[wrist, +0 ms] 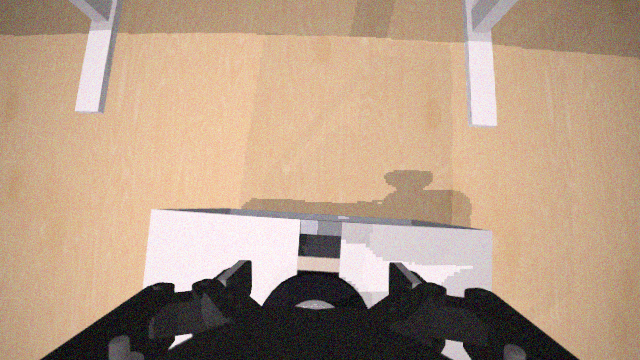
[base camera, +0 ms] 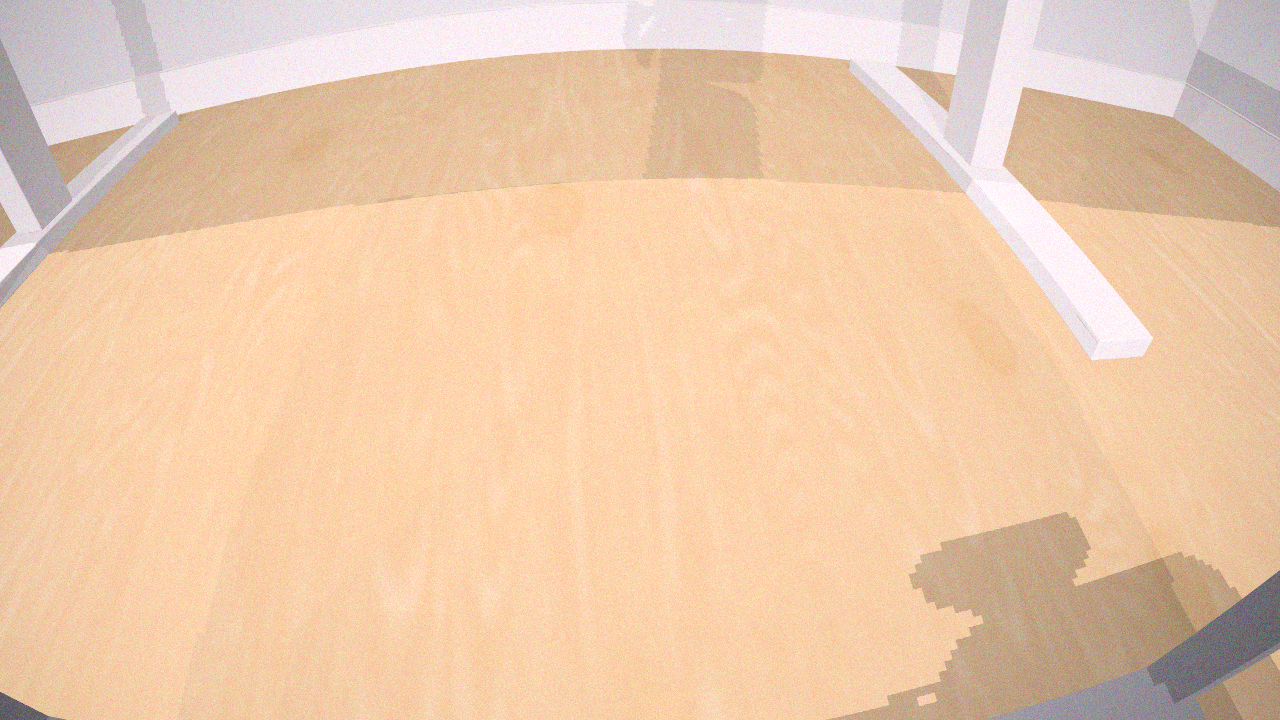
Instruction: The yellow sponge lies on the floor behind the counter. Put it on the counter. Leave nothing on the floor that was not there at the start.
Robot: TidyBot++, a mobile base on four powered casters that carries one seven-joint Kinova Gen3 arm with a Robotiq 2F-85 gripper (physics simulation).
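Places are measured from the arm's base along level axes (x ahead, y left, z up), in millimetres.
Where they show: gripper, between the fingertips: [wrist: 319,277].
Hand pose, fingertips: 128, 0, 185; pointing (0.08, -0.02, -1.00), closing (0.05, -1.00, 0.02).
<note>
After its pixels a point has its place, as x, y, z.
The yellow sponge does not show in either view. The counter's top does not show; white legs with long feet stand on the wooden floor, the right foot [base camera: 1047,232] [wrist: 483,85] and the left foot [base camera: 98,179] [wrist: 92,75]. They look like the supports of a table or counter. My gripper [wrist: 319,277] {128, 0, 185} is open, its two black fingers wide apart with nothing between them, above the white top of the robot's base in the wrist view.
The white base top [wrist: 215,245] fills the lower middle of the wrist view. A white wall with a baseboard [base camera: 375,53] {1184, 351, -358} runs behind the legs. Dark shadows of the arm lie on the floor [base camera: 572,402] {430, 9, -396} [wrist: 320,125] {419, 17, -396} in front of the base.
</note>
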